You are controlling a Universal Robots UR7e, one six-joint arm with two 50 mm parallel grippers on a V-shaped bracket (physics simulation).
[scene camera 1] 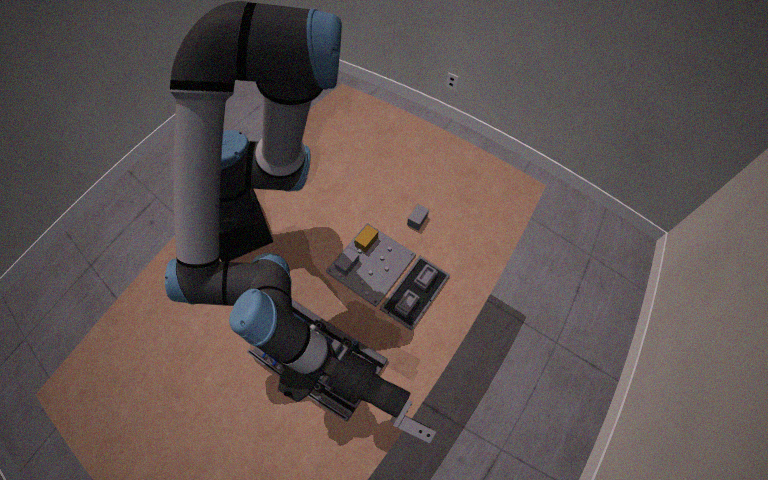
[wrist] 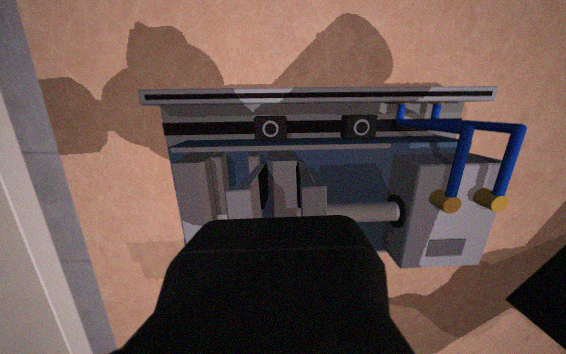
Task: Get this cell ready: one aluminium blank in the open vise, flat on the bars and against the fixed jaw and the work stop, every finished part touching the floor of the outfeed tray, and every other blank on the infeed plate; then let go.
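Places are measured from the arm's base along level axes (x ahead, y left, z up), in centimetres.
Pixels of known places: hand at its tool point: (wrist: 281,183); arm's base at its link origin: (scene camera 1: 227,206).
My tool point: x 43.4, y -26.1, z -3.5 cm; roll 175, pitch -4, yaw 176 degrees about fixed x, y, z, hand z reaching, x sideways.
Ahead of a thing's pixels: the offset from my tool point to its top centre. "*": to the spot under its first point.
My gripper (wrist: 283,186) has its fingers close on both sides of a narrow grey block (wrist: 283,182) in the vise {* dx +6.2, dy -0.2, dz -0.5 cm} (wrist: 192,190). The pads seem to touch it; whether it is a blank on edge or part of the vise I cannot tell. The gripper body hides the near part of the vise, and its contact with bars, fixed jaw and work stop does not show. In the scene view the arm covers much of the vise (scene camera 1: 370,355). A grey blank {dx -8.4, dy +30.5, dz -5.7 cm} (scene camera 1: 347,261) and a yellow block {dx -6.8, dy +39.2, dz -5.7 cm} (scene camera 1: 366,237) are on the infeed plate {dx -2.8, dy +33.9, dz -9.3 cm} (scene camera 1: 399,257). Another grey blank {dx +3.4, dy +52.6, dz -6.5 cm} (scene camera 1: 417,216) lies off it. Two pocketed parts {* dx +12.6, dy +35.7, dz -7.4 cm} (scene camera 1: 426,276) {* dx +10.9, dy +26.8, dz -7.4 cm} (scene camera 1: 407,302) are in the outfeed tray {* dx +14.5, dy +22.3, dz -8.9 cm} (scene camera 1: 412,324).
Small pegs stand on the infeed plate. Blue hoses {* dx -11.5, dy -0.2, dz +0.8 cm} (wrist: 460,160) rise at the vise's cylinder block {dx -12.8, dy +5.1, dz -0.5 cm} (wrist: 450,225). A long rail {dx -4.4, dy -5.4, dz -5.1 cm} (wrist: 320,95) runs along the vise's side. A metal bracket piece (scene camera 1: 416,428) sticks out from the arm's tool.
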